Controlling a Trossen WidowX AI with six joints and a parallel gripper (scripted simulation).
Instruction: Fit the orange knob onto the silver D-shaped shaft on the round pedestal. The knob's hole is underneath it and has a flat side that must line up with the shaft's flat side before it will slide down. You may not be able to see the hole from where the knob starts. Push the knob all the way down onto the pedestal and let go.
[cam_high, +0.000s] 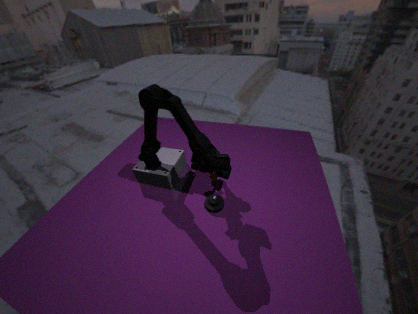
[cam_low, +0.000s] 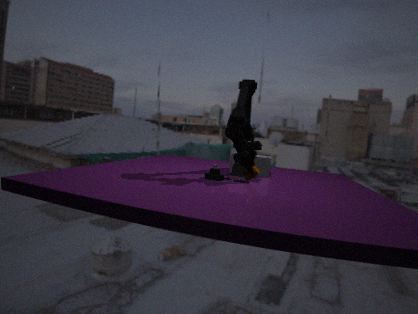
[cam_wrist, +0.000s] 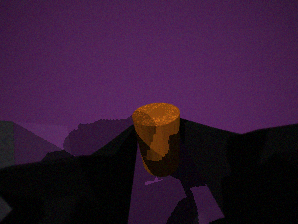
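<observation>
The orange knob is 1 cm above my gripper tip. Also, from my gripper tip: round dark pedestal: 16 cm to the right, 4 cm ahead, 1 cm below.
</observation>
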